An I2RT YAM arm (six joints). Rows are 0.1 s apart.
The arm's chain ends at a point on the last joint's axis. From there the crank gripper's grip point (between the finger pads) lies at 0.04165 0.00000 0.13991 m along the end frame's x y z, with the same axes.
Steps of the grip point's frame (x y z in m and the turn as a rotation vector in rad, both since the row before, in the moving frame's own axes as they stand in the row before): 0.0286, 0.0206, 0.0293, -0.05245, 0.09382, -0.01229; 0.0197, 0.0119, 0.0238, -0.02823, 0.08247, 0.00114; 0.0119, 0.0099, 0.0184, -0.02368, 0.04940, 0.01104; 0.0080, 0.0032, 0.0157, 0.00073, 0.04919, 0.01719; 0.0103, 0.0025, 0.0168, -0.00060, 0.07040, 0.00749; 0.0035, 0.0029, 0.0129, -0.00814, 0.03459, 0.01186; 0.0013, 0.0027, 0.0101, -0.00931, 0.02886, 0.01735; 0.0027, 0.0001, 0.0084, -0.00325, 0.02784, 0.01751; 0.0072, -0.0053, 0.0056, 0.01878, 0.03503, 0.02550
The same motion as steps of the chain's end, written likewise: 0.0156, 0.0140, 0.0340, -0.05245, 0.09382, -0.01229; 0.0083, 0.0079, 0.0278, -0.02823, 0.08247, 0.00114; 0.0051, 0.0061, 0.0207, -0.02368, 0.04940, 0.01104; 0.0012, 0.0025, 0.0179, 0.00073, 0.04919, 0.01719; 0.0006, 0.0021, 0.0201, -0.00060, 0.07040, 0.00749; -0.0013, 0.0012, 0.0144, -0.00814, 0.03459, 0.01186; -0.0027, 0.0006, 0.0114, -0.00931, 0.02886, 0.01735; -0.0012, -0.0011, 0.0096, -0.00325, 0.02784, 0.01751; 0.0023, -0.0038, 0.0072, 0.01878, 0.03503, 0.02550
